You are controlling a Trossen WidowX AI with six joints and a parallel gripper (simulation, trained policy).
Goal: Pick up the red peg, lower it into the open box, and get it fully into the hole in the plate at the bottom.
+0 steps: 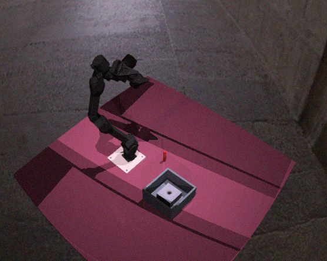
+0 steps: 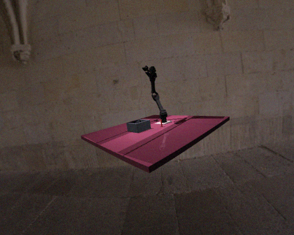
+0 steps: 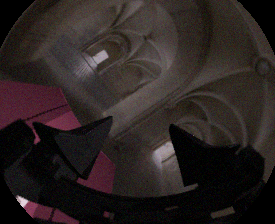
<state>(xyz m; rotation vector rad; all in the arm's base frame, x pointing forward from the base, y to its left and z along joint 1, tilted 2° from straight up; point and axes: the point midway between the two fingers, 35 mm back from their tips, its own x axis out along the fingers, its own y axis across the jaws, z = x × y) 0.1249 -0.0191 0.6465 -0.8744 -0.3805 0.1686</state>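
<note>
Now: the red peg 20 mm behind my gripper tip, 160 mm to the left of it and 620 mm below it. Round my gripper tip: grey box: 180 mm ahead, 10 mm to the left, 630 mm below; then grey plate: 180 mm ahead, 10 mm to the left, 610 mm below.
</note>
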